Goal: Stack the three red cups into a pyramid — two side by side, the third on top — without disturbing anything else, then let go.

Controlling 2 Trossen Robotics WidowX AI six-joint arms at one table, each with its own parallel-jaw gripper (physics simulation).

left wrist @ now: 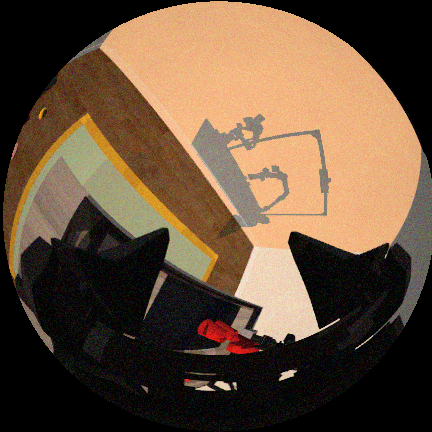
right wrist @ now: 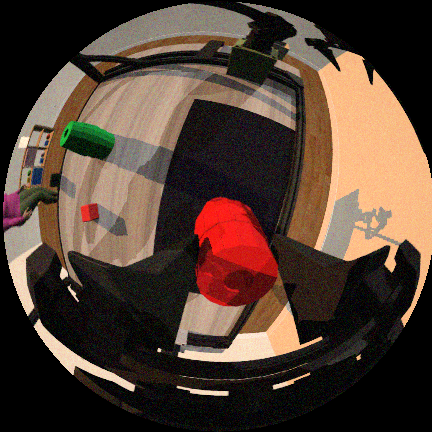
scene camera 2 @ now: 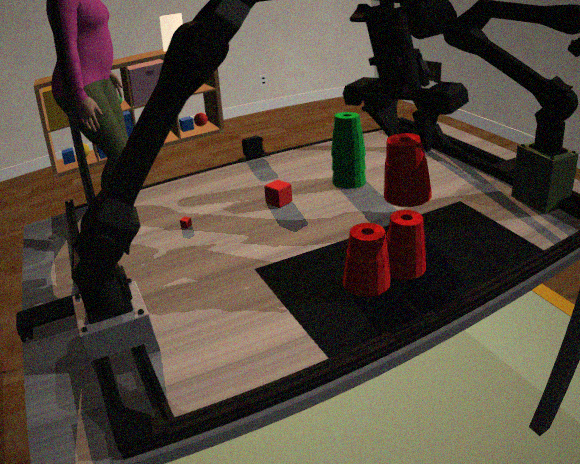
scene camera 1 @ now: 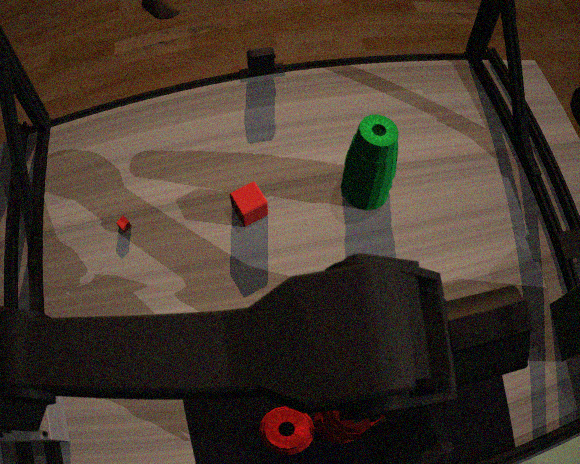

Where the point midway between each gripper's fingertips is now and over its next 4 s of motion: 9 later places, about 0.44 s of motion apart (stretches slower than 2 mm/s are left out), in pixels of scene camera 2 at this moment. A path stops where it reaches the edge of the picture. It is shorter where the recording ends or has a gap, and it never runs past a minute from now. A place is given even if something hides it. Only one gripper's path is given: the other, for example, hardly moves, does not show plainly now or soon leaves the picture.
The right gripper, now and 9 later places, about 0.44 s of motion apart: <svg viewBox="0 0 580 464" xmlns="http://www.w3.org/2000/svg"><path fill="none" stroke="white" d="M413 148L399 146L397 147L395 145L394 144L393 142L395 153L395 155L396 157L397 163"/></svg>
